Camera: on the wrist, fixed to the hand. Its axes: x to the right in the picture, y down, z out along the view.
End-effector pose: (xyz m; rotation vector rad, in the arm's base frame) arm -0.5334 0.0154 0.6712 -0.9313 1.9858 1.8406
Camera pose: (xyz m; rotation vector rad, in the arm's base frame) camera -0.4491 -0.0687 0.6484 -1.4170 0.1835 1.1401
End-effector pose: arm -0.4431 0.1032 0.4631 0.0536 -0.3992 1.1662
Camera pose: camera -0.3637 0.0750 0.3759 0.2127 -0.7151 -0.5507
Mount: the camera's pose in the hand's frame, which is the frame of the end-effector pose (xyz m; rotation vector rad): -0.0275 -0.0686 -0.0961 -0.4021 -0.4011 -1.6262
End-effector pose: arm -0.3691 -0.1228 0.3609 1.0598 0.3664 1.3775
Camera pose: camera -0.4063 -0.0997 0.2479 0.3690 0.4427 -0.2303
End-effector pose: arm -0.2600 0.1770 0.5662 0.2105 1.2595 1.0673
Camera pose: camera -0.3022 0.0811 0.5052 -0.7784 0.4741 -0.1882
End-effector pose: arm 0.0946 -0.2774 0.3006 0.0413 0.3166 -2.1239
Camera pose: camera 0.0434 -0.1964 0.2263 0.8548 -0.4444 2.3730
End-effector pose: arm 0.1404 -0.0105 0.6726 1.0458 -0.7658 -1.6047
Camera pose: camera 0.2022 0.0365 0.5795 -0.8831 -0.3837 2.7308
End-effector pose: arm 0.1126 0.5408 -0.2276 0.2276 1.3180 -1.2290
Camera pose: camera 0.0085 0.5979 -0.2031 -1.5873 1.2421 -2.0379
